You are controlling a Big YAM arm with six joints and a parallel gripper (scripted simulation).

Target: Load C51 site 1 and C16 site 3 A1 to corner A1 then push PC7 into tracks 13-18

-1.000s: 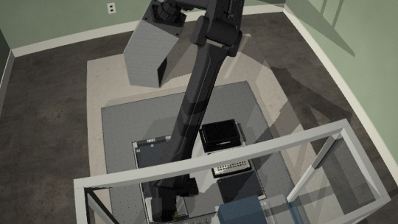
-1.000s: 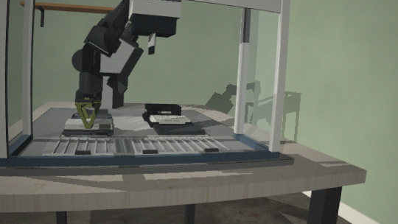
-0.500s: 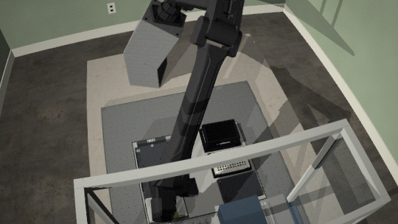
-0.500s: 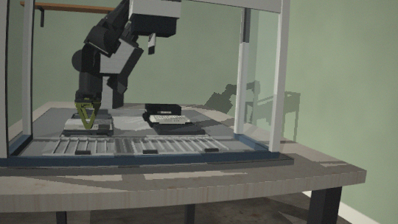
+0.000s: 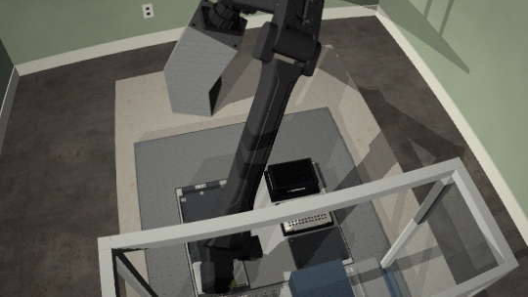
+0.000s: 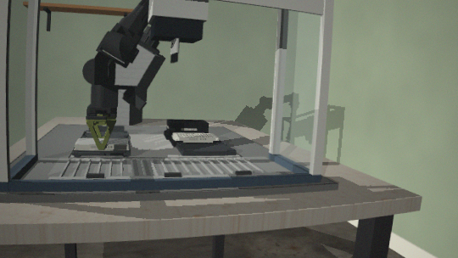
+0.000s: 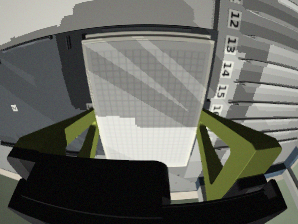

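Now: the white block right at my hand. Round my hand: nest S1 (24 cm behind, 25 cm to the left, 2 cm below); then frame post (29 cm ahead, 14 cm to the right, 22 cm above); then dark carrier PC7 (11 cm behind, 1 cm below).
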